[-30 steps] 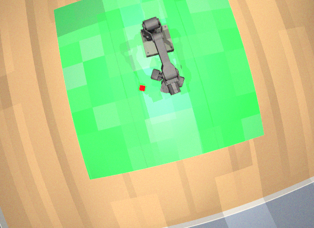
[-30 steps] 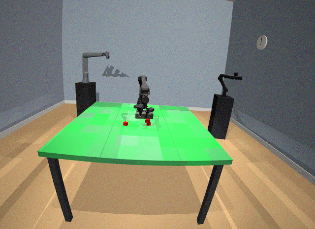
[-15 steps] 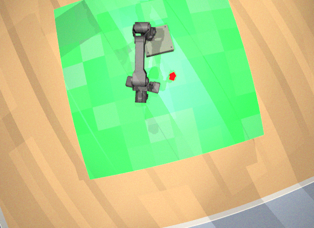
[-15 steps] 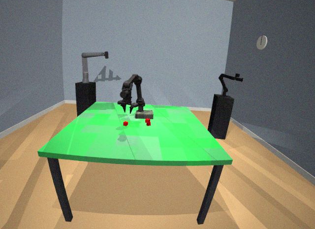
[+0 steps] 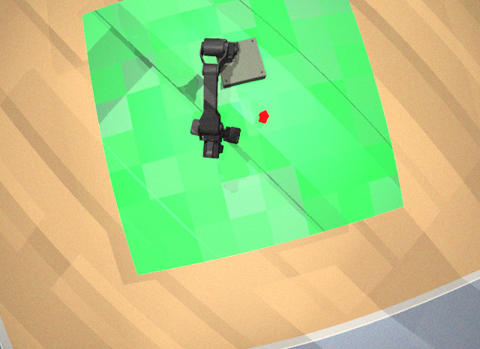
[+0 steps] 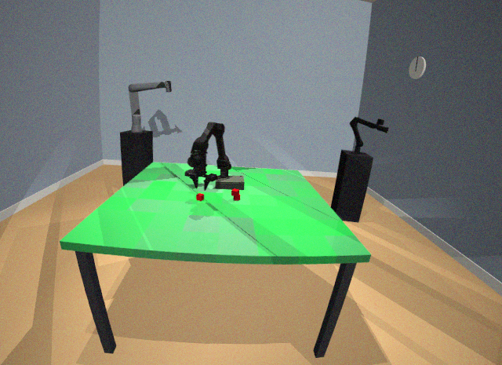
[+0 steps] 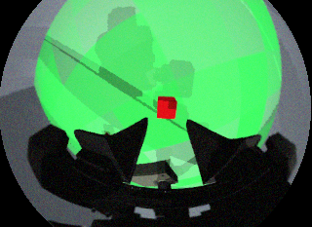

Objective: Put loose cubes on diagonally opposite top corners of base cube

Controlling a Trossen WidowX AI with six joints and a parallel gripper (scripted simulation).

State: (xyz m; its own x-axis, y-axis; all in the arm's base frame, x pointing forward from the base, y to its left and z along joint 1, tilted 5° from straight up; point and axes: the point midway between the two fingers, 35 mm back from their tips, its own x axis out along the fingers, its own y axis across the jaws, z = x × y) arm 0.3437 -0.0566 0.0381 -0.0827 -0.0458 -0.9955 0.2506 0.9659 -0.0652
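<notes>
Now: gripper tip 50 mm above the red cube.
</notes>
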